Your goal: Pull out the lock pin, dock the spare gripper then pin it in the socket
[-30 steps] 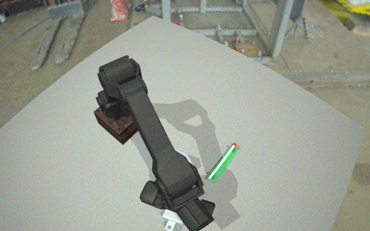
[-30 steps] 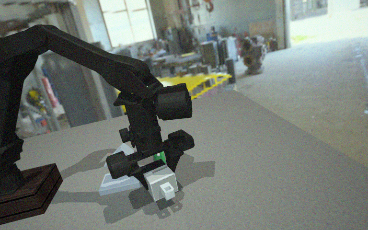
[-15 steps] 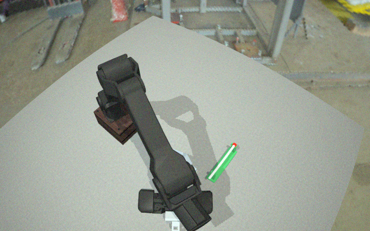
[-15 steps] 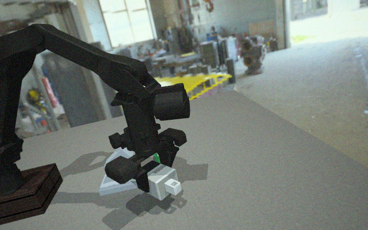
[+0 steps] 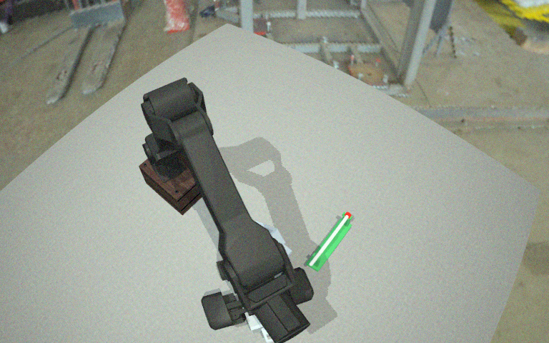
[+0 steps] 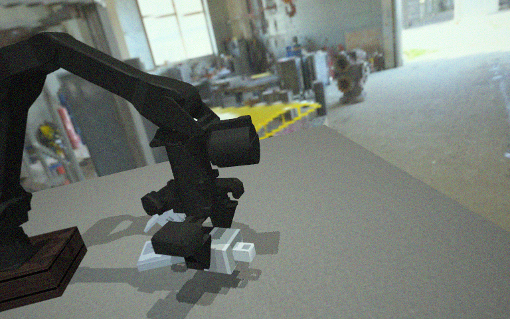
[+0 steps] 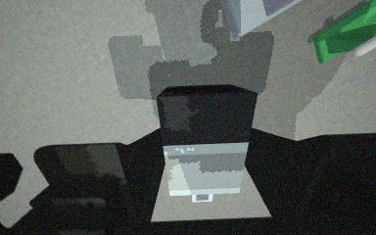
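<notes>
My gripper tip is now 110 mm to the right of the socket and 110 mm past it. From my gripper tip the other things lie so: green strip 230 mm to the left, 30 mm below, 30 mm behind; then spare gripper 10 mm to the right, 10 mm ahead, 10 mm above.
</notes>
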